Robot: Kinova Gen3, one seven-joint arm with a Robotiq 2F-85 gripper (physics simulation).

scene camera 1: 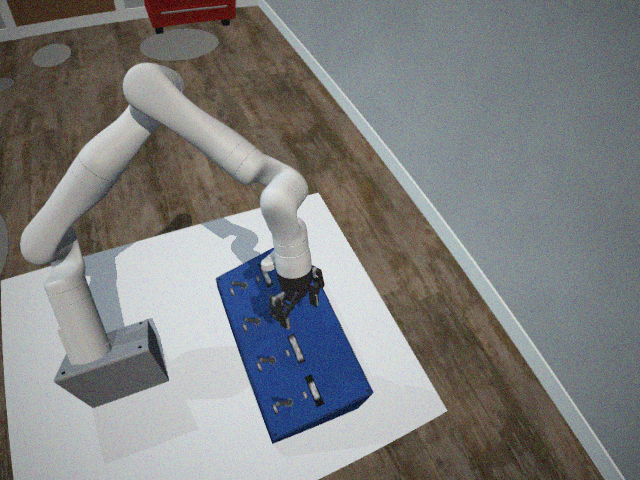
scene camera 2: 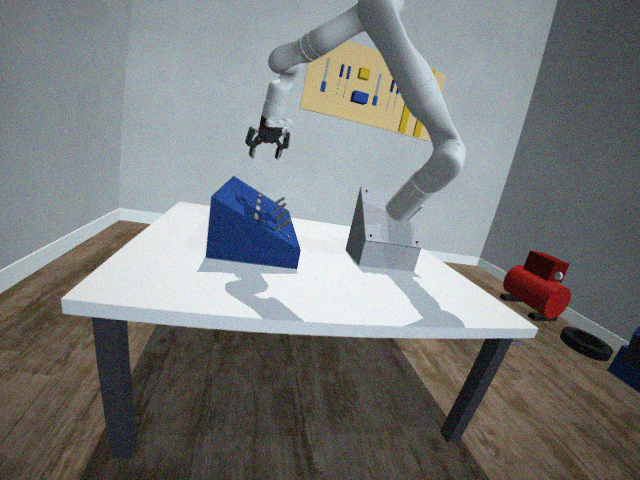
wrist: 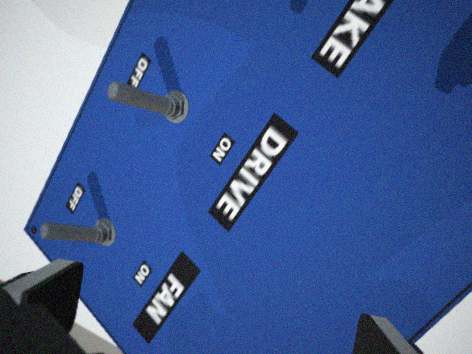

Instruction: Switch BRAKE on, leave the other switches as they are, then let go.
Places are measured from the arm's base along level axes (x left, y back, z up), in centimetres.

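Where they show: gripper, between the fingertips: point(scene camera 1: 300, 315) point(scene camera 2: 264, 157) point(wrist: 216, 318); arm's base, origin of its link: point(scene camera 1: 93, 354) point(scene camera 2: 397, 210).
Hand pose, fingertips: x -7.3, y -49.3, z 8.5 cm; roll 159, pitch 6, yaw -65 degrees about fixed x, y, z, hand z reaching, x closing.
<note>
Things, the pixels of their top centre, and the offset from my fingertips. "pt": a spot on its surface instead. Level surfaces: height alone.
- BRAKE label, a spot on its surface: point(wrist: 350, 42) pt dx +7.7, dy +0.5, dz -15.6 cm
- BRAKE lever, centre of its top: point(scene camera 1: 251, 317) dx +9.4, dy +9.2, dz -14.8 cm
- DRIVE lever, centre of its top: point(wrist: 132, 106) point(scene camera 1: 266, 357) dx -2.5, dy +8.6, dz -14.8 cm
- FAN lever, centre of its top: point(wrist: 60, 245) point(scene camera 1: 283, 401) dx -14.5, dy +8.0, dz -14.8 cm
- fourth lever, centre of its top: point(scene camera 1: 238, 280) dx +21.4, dy +9.8, dz -14.8 cm
- white table, height of its surface: dz -27.7 cm
The blue sloped switch panel point(scene camera 1: 341, 361) point(scene camera 2: 237, 235) point(wrist: 320, 225) stands on the table. In the wrist view, part of the BRAKE label point(wrist: 350, 42) shows at the top; its lever does not. The BRAKE lever point(scene camera 1: 252, 321) is third from the near end in scene camera 1 and leans like its neighbours, toward the robot's side. The DRIVE lever point(scene camera 1: 267, 360) point(wrist: 142, 100) and FAN lever point(scene camera 1: 283, 402) point(wrist: 75, 232) lean to their OFF sides. My gripper point(scene camera 1: 299, 313) point(scene camera 2: 265, 156) point(wrist: 216, 318) is open and empty, high above the panel, touching no lever.
A fourth lever point(scene camera 1: 239, 284) is at the panel's far end. The white table point(scene camera 1: 392, 361) point(scene camera 2: 180, 304) also carries the grey robot base block point(scene camera 1: 124, 372) point(scene camera 2: 390, 253), apart from the panel. The arm arches over the table between them.
</note>
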